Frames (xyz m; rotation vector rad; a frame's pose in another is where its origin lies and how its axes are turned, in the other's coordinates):
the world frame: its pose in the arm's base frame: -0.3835 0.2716 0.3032 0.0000 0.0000 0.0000
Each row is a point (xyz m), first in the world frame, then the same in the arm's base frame.
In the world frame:
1: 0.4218 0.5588 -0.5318
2: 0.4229 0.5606 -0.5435
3: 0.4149 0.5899 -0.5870
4: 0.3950 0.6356 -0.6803
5: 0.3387 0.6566 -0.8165
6: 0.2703 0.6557 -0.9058
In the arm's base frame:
1: 0.0383 0.8304 -0.2286
2: 0.0394 0.8322 -0.2403
3: 0.0314 0.8615 -0.2838
4: 0.0115 0.9072 -0.3771
5: -0.0448 0.9282 -0.5133
6: -0.1132 0.9273 -0.6026

